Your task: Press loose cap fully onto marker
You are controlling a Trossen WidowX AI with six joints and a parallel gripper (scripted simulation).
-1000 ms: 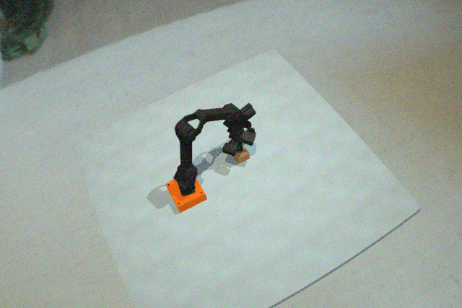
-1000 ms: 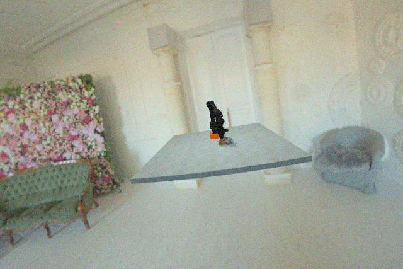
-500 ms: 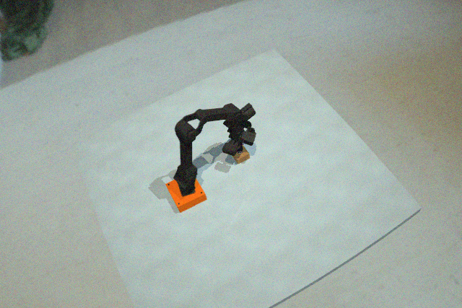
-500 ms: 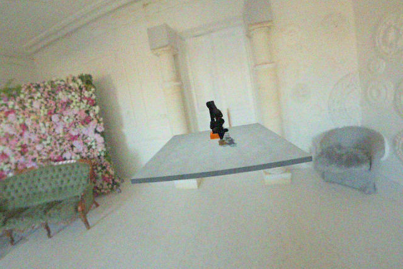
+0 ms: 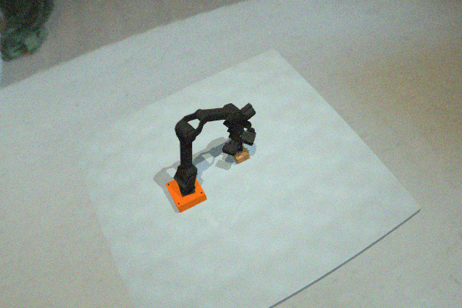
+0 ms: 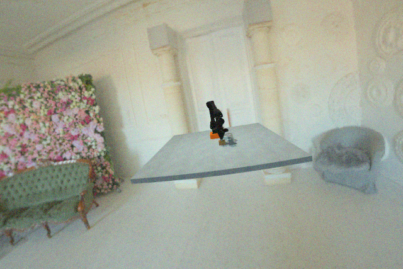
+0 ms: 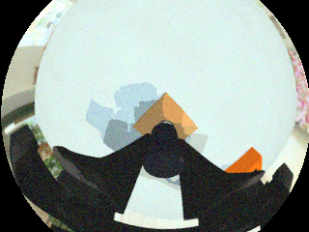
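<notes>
The marker cap lies 10 mm above my gripper tip.
</notes>
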